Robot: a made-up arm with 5 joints. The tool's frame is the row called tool. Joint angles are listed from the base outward. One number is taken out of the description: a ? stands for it. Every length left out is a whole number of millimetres.
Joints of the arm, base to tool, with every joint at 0 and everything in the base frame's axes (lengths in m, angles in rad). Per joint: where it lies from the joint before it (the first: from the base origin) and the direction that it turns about. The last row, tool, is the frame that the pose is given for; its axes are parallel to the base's.
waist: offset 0.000 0.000 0.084 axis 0 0 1
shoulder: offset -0.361 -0.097 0.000 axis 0 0 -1
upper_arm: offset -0.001 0.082 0.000 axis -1 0 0
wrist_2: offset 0.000 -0.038 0.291 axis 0 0 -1
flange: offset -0.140 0.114 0.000 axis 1 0 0
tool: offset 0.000 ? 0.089
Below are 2 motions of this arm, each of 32 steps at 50 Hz.
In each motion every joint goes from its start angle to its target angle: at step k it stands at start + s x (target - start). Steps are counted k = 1, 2, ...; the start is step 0. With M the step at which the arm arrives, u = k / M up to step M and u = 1 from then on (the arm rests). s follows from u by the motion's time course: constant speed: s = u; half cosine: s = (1 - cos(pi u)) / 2; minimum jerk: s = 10 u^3 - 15 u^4 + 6 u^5.
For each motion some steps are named. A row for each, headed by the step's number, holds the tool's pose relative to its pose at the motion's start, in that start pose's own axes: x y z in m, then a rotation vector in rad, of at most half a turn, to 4 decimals.
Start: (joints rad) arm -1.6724 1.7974 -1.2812 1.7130 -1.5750
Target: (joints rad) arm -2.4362 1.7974 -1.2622 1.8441 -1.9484
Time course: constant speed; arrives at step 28
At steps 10, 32:
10: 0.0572 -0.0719 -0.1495 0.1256 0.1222 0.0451
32: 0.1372 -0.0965 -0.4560 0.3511 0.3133 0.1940

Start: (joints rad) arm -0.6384 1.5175 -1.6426 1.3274 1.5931
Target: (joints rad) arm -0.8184 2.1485 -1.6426 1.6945 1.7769
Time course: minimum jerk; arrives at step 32
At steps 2, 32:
2: -0.0001 0.0000 0.0002 0.0021 -0.0007 0.0004
32: -0.0162 0.0043 0.0973 0.9928 -0.2852 0.0823

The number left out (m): -0.086
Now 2 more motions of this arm.
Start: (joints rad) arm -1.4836 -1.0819 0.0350 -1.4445 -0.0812
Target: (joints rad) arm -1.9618 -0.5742 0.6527 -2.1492 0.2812
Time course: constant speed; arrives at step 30
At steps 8, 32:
8: 0.1011 -0.0564 0.0130 0.1218 0.1667 -0.0685
32: 0.2469 -0.3584 -0.0381 0.7933 0.4391 -0.3126

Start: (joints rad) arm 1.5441 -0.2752 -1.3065 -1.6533 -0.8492
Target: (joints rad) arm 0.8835 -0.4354 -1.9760 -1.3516 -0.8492
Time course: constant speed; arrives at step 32
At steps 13, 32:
13: -0.0499 0.1892 -0.0714 -0.2081 -0.0656 -0.2978
32: -0.0939 0.4172 -0.2837 -0.4638 -0.2696 -0.6823

